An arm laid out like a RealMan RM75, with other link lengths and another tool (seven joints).
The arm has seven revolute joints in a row. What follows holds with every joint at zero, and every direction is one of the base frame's.
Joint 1 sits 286.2 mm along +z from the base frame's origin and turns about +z.
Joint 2 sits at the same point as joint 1 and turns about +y.
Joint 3 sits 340.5 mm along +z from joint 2 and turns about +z.
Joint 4 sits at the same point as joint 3 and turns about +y.
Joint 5 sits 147 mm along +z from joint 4 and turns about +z.
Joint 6 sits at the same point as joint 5 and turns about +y.
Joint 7 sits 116.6 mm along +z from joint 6 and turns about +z.
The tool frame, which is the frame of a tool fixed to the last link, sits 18 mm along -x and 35 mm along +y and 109 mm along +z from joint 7; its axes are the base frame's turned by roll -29.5, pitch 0 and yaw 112.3 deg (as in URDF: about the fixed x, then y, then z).
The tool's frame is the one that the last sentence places.
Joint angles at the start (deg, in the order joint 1, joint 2, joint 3, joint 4, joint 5, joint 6, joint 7):
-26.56, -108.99, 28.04, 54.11, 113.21, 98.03, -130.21
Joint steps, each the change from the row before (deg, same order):
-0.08, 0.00, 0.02, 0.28, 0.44, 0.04, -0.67
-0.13, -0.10, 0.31, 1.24, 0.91, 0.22, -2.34
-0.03, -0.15, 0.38, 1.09, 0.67, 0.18, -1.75
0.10, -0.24, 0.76, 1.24, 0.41, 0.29, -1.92
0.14, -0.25, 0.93, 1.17, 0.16, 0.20, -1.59
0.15, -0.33, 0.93, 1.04, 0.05, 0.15, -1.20
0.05, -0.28, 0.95, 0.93, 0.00, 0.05, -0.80
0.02, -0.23, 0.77, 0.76, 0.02, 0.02, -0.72
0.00, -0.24, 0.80, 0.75, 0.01, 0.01, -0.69
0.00, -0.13, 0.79, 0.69, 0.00, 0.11, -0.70
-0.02, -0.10, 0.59, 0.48, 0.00, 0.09, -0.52
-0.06, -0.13, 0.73, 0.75, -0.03, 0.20, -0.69
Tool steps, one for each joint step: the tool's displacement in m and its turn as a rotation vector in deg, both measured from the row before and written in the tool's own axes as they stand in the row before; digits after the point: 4 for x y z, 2 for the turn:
-0.0004, 0.0001, 0.0003, -0.43, 0.07, -0.43
0.0001, -0.0001, 0.0007, -1.11, 0.33, -1.23
0.0005, 0.0004, 0.0010, -0.92, 0.20, -0.85
0.0021, 0.0011, 0.0017, -1.03, 0.46, -0.76
0.0025, 0.0010, 0.0020, -0.92, 0.38, -0.44
0.0030, 0.0009, 0.0026, -0.78, 0.36, -0.17
0.0028, 0.0002, 0.0026, -0.71, 0.15, 0.21
0.0022, 0.0000, 0.0021, -0.57, 0.13, 0.12
0.0024, -0.0002, 0.0023, -0.57, 0.14, 0.18
0.0022, 0.0001, 0.0017, -0.63, 0.16, 0.19
0.0018, -0.0001, 0.0013, -0.47, 0.16, 0.15
0.0026, -0.0004, 0.0014, -0.58, 0.17, 0.32

